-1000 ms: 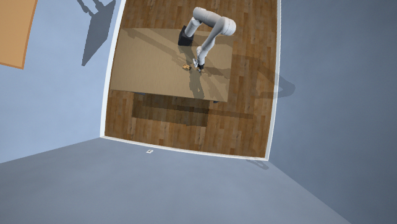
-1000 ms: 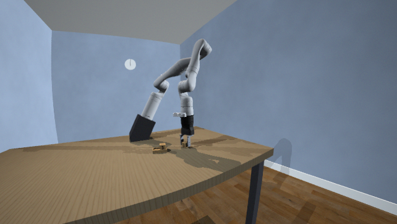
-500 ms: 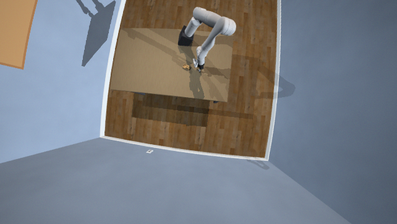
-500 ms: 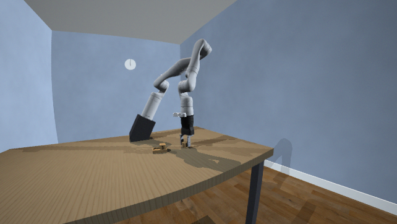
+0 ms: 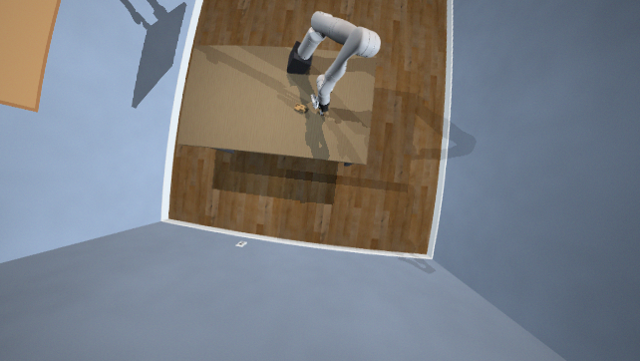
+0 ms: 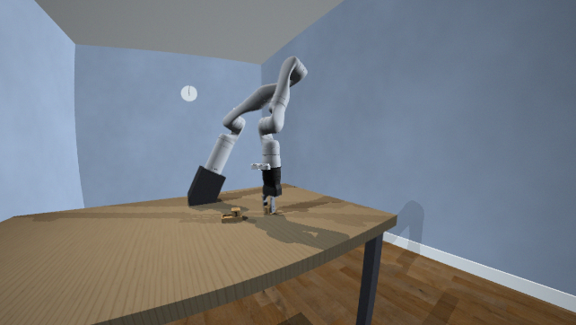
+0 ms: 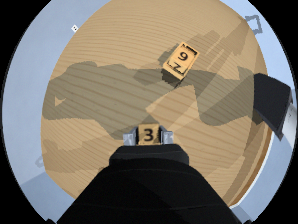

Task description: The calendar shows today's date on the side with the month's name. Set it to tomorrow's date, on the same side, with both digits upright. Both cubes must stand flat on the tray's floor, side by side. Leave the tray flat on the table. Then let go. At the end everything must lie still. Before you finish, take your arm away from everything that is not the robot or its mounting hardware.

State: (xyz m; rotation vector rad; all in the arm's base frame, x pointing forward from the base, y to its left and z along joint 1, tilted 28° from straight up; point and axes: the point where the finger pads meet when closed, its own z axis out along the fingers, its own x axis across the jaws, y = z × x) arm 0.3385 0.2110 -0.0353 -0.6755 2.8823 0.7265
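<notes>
Right now the wooden calendar tray is 15 cm to the right of my hand, 2 cm below it and 1 cm behind it.
</notes>
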